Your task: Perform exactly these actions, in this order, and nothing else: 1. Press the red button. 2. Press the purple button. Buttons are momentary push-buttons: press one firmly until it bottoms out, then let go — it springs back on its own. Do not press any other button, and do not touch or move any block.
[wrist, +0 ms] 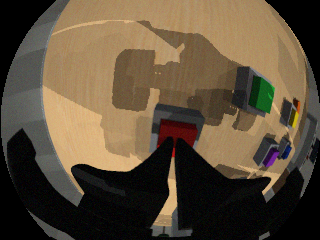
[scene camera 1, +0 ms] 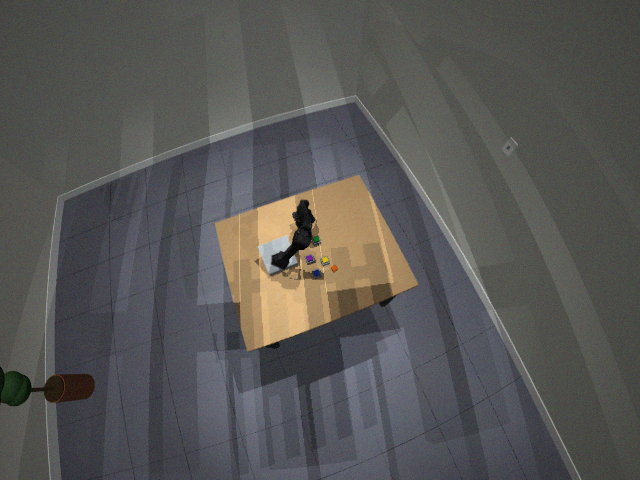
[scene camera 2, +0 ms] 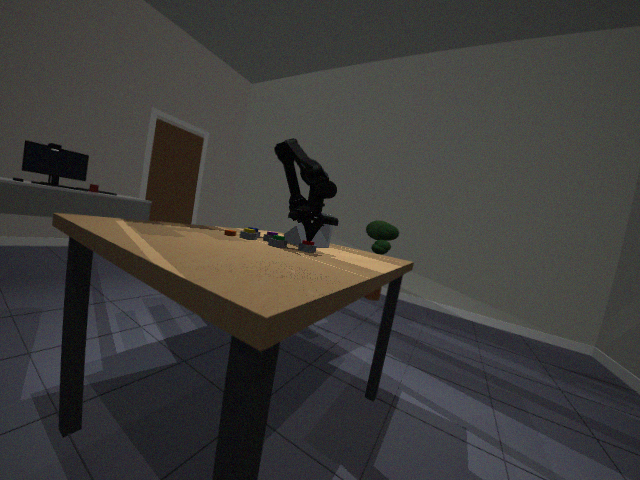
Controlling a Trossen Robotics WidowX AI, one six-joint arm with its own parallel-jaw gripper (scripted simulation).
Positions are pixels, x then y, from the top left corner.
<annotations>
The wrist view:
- my gripper: 173,141
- red button: 187,132
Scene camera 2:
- my gripper: 308,241
</annotations>
